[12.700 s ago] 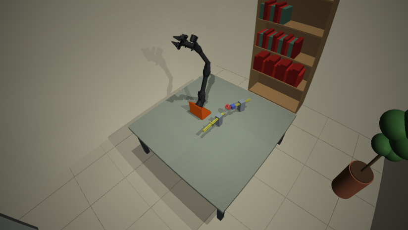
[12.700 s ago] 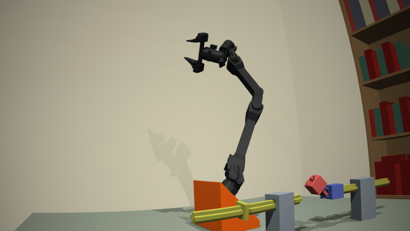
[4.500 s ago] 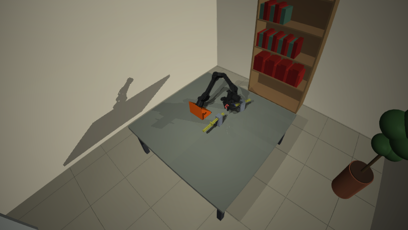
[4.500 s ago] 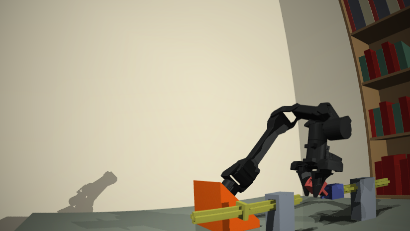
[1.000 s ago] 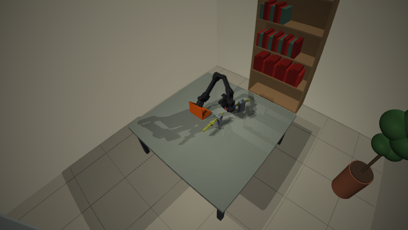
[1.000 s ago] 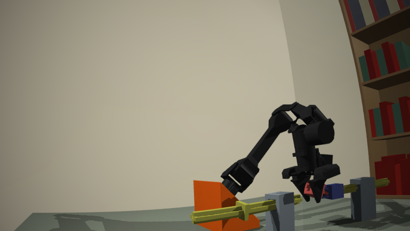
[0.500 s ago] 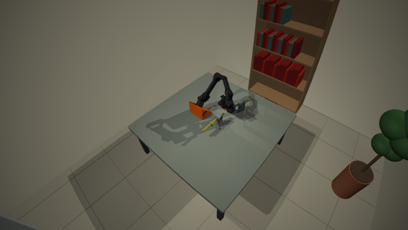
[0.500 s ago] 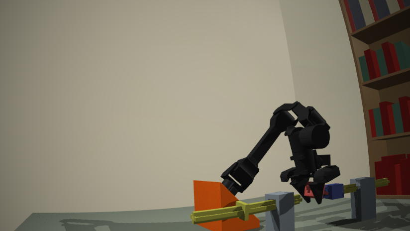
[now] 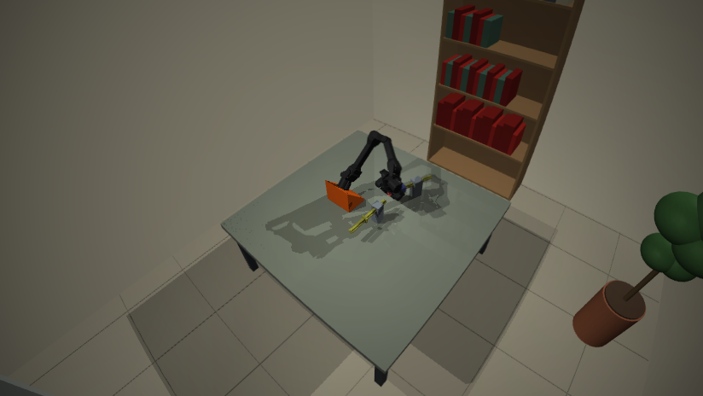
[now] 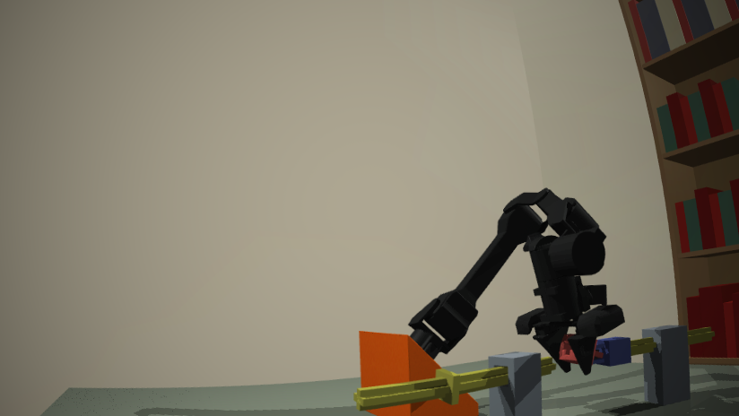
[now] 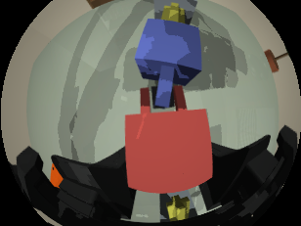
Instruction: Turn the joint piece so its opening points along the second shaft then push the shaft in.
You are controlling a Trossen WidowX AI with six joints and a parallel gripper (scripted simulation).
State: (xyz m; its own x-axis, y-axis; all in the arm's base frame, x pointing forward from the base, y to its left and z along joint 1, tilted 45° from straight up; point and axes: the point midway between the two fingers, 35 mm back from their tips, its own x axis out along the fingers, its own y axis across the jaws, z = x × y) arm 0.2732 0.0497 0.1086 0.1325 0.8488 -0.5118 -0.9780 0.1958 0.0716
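Now: gripper tip 3 cm below the red joint piece and 1 cm to the right of it.
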